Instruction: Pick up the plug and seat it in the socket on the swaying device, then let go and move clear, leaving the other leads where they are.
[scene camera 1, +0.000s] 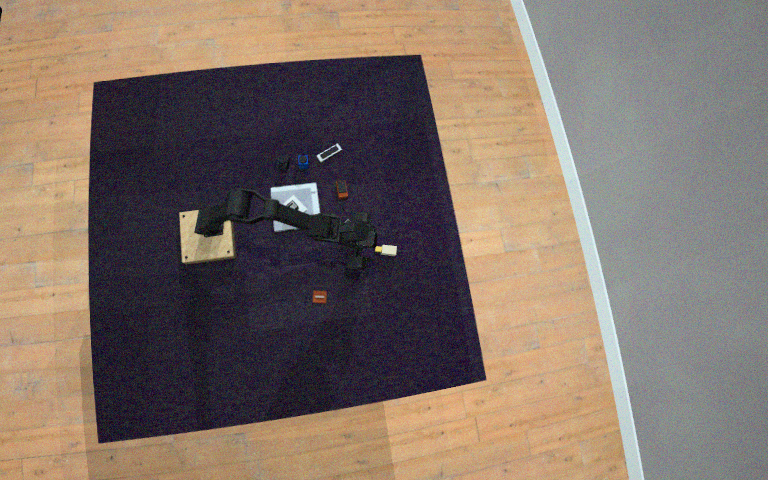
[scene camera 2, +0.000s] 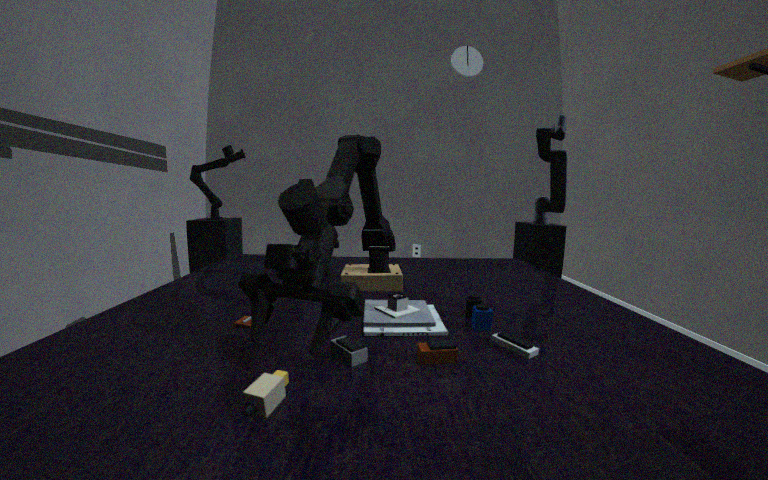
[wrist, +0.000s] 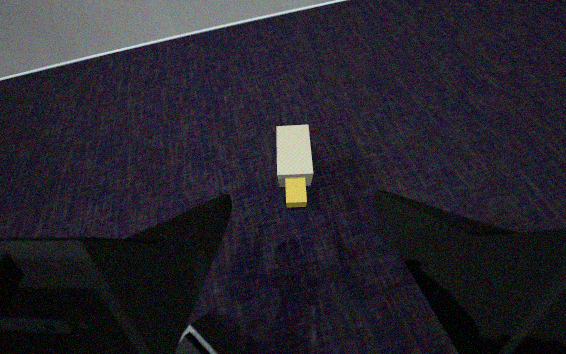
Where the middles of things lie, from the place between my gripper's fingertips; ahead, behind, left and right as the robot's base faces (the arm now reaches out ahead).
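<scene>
Relative to the plug (scene camera 2: 264, 395), my gripper is 40 mm above it, 50 mm short of it and 10 mm to the left of it. The device (scene camera 2: 397, 316) is 30 mm below my hand, 240 mm behind it and 190 mm to the left of it. Going by their middles, the plug is the nearest to my gripper of the things named here.
</scene>
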